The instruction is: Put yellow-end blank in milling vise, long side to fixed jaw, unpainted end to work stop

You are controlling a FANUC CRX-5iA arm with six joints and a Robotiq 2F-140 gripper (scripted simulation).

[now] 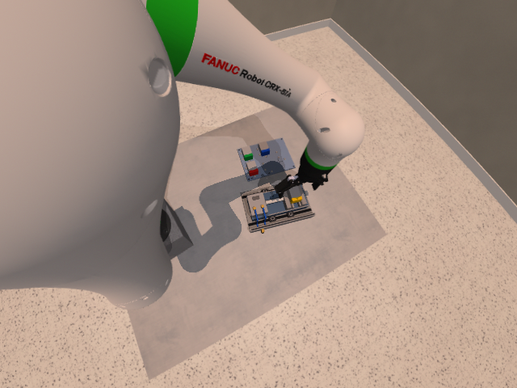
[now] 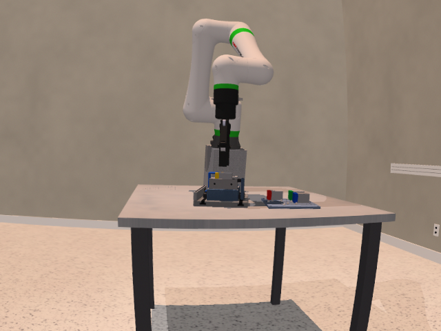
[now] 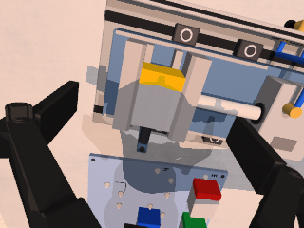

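The yellow-ended blank is 50 mm below my hand. From my hand the other things lie so: work stop rod 60 mm below, 40 mm to the left, 20 mm ahead; fixed jaw 70 mm below, 30 mm ahead, 10 mm to the right; red-ended blank 230 mm to the left, 120 mm below, 60 mm behind.
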